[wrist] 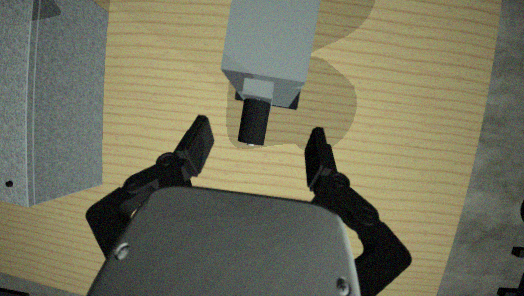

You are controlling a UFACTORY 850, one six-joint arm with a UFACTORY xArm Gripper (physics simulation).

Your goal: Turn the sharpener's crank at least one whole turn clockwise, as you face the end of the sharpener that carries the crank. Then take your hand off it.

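The grey sharpener (272, 40) stands at the top middle of the wrist view, its crank end toward me. The crank shows as a light grey arm (258, 88) with a black cylindrical handle (254, 121) that points toward my gripper. My gripper (259, 133) is open, with nothing between its fingers. The handle's end lies just short of the line between the fingertips, nearer the left finger than the right, and touches neither. The far end of the sharpener is cut off by the top of the view.
A large speckled grey box (67, 110) stands at the left, beside the left finger. The wooden table top (415, 150) ends at the right, with grey floor (500, 125) beyond. Dark parts show at the lower right edge. A shadow falls beside the sharpener.
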